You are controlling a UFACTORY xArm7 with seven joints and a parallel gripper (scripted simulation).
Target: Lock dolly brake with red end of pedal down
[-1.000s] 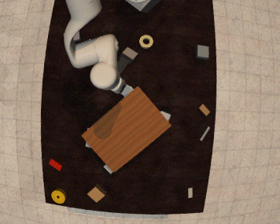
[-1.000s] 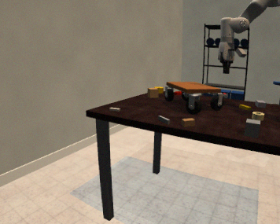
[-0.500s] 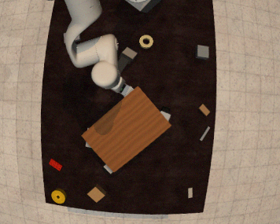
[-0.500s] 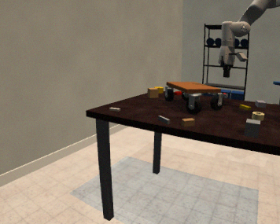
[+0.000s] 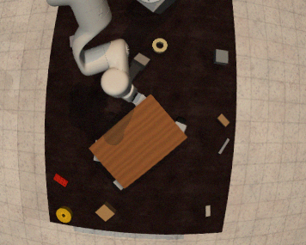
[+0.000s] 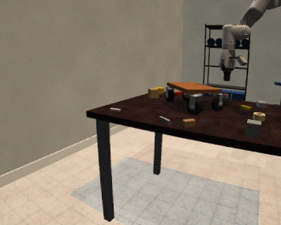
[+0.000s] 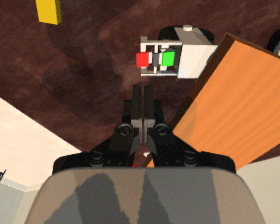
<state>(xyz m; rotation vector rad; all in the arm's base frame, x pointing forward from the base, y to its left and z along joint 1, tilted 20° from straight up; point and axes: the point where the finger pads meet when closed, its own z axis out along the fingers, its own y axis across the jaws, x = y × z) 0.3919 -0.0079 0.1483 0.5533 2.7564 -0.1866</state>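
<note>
The brake pedal is 10 cm below my hand, 1 cm to the left of it and 1 cm ahead of it. From my hand the other things lie so: yellow bar: 17 cm below, 11 cm behind, 9 cm to the right; then grey cube: 36 cm to the left, 20 cm behind, 16 cm below; then grey bar: 42 cm to the left, 17 cm below, 16 cm ahead.
</note>
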